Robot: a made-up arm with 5 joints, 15 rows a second.
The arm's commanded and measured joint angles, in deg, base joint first. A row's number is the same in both.
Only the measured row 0 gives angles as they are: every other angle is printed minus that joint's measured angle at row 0.
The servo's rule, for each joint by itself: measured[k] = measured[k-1] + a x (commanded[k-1-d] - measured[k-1]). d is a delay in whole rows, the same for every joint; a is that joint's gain. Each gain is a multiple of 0.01, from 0.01 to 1. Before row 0 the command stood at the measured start. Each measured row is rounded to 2 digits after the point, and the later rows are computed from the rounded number. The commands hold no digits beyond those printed.
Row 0, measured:
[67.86, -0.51, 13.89, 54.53, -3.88]
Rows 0 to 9, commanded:
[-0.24, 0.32, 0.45, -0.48, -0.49]
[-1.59, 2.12, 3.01, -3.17, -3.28]
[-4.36, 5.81, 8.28, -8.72, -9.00]
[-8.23, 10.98, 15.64, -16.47, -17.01]
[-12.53, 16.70, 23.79, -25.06, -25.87]
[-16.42, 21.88, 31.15, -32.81, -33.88]
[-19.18, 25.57, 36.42, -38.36, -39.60]
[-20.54, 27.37, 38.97, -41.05, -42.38]
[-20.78, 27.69, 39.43, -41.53, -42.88]
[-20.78, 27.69, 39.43, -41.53, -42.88]
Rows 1 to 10, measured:
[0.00, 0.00, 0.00, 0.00, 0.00]
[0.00, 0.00, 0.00, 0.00, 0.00]
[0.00, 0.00, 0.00, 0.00, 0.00]
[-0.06, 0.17, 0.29, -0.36, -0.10]
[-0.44, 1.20, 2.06, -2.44, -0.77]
[-1.42, 3.64, 6.10, -7.09, -2.50]
[-3.12, 7.53, 12.30, -14.03, -5.55]
[-5.47, 12.39, 19.77, -22.19, -9.82]
[-8.21, 17.42, 27.17, -30.05, -14.87]
[-10.95, 21.74, 33.18, -36.20, -20.06]
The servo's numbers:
d 3
a 0.25 0.53 0.65 0.74 0.21

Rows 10 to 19, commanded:
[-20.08, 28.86, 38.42, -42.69, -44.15]
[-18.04, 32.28, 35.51, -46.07, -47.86]
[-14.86, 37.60, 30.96, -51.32, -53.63]
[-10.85, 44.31, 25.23, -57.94, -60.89]
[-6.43, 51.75, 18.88, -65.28, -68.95]
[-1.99, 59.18, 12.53, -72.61, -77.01]
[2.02, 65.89, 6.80, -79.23, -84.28]
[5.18, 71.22, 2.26, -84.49, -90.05]
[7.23, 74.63, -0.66, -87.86, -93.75]
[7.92, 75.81, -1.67, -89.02, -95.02]
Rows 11 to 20, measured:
[-13.35, 24.72, 36.94, -39.79, -24.75]
[-15.21, 26.29, 38.56, -41.08, -28.56]
[-16.60, 27.03, 39.13, -41.41, -31.57]
[-17.47, 28.00, 38.67, -42.36, -34.21]
[-17.61, 30.27, 36.62, -45.11, -37.08]
[-16.92, 34.15, 32.94, -49.71, -40.56]
[-15.40, 39.53, 27.93, -55.80, -44.83]
[-13.16, 46.01, 22.05, -62.82, -49.90]
[-10.37, 52.99, 15.86, -70.06, -55.59]
[-7.27, 59.83, 9.97, -76.85, -61.61]

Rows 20 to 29, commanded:
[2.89, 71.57, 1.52, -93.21, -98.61]
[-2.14, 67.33, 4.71, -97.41, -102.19]
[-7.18, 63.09, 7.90, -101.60, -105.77]
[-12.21, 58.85, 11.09, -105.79, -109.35]
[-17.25, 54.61, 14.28, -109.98, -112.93]
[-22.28, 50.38, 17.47, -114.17, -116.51]
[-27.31, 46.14, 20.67, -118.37, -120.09]
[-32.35, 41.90, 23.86, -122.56, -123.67]
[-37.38, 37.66, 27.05, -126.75, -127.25]
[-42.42, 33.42, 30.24, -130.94, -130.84]
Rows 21 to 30, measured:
[-4.16, 65.87, 4.96, -82.50, -67.58]
[-1.31, 70.51, 1.31, -86.47, -73.08]
[1.00, 73.32, -0.63, -88.36, -77.69]
[1.47, 72.39, 0.77, -91.95, -82.08]
[0.57, 69.71, 3.33, -95.99, -86.30]
[-1.37, 66.20, 6.30, -100.14, -90.39]
[-4.08, 62.30, 9.41, -104.32, -94.37]
[-7.37, 58.22, 12.58, -108.51, -98.27]
[-11.10, 54.06, 15.76, -112.70, -102.10]
[-15.15, 49.86, 18.95, -116.90, -105.88]

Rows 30 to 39, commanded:
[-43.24, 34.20, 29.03, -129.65, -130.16]
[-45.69, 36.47, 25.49, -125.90, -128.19]
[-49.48, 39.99, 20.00, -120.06, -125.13]
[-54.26, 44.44, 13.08, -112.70, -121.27]
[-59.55, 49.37, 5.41, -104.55, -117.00]
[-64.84, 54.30, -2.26, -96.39, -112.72]
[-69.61, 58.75, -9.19, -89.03, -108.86]
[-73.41, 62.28, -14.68, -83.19, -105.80]
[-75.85, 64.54, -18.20, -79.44, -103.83]
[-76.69, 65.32, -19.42, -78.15, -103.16]
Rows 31 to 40, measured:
[-19.45, 45.64, 22.14, -121.09, -109.62]
[-23.93, 41.41, 25.33, -125.28, -113.32]
[-28.55, 37.18, 28.52, -129.47, -117.00]
[-32.22, 35.60, 28.85, -129.60, -119.76]
[-35.59, 36.06, 26.67, -126.86, -121.53]
[-39.06, 38.14, 22.33, -121.83, -122.29]
[-42.86, 41.48, 16.32, -115.07, -122.08]
[-47.03, 45.66, 9.23, -107.29, -121.01]
[-51.48, 50.24, 1.76, -99.22, -119.27]
[-56.01, 54.75, -5.36, -91.68, -117.08]

